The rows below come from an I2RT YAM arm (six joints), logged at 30 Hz.
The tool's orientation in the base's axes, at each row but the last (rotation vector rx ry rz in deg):
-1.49 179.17 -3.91
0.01 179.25 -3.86
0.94 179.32 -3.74
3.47 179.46 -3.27
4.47 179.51 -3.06
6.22 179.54 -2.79
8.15 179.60 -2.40
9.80 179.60 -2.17
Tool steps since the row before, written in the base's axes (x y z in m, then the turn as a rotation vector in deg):
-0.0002 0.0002 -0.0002 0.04 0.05 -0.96
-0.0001 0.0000 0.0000 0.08 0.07 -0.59
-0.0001 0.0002 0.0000 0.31 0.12 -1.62
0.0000 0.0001 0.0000 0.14 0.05 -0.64
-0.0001 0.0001 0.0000 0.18 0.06 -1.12
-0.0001 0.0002 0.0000 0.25 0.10 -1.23
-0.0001 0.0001 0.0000 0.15 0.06 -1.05
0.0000 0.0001 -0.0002 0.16 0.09 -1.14
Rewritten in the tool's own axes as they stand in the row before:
0.0002 0.0002 0.0002 -0.03 0.09 0.96
0.0001 0.0000 0.0000 -0.07 0.10 0.59
0.0001 0.0002 0.0000 -0.29 0.19 1.62
0.0000 0.0001 0.0000 -0.13 0.08 0.64
0.0001 0.0001 0.0000 -0.17 0.11 1.12
0.0001 0.0002 0.0000 -0.23 0.15 1.23
0.0001 0.0001 0.0000 -0.14 0.10 1.05
0.0000 0.0001 0.0002 -0.15 0.13 1.14

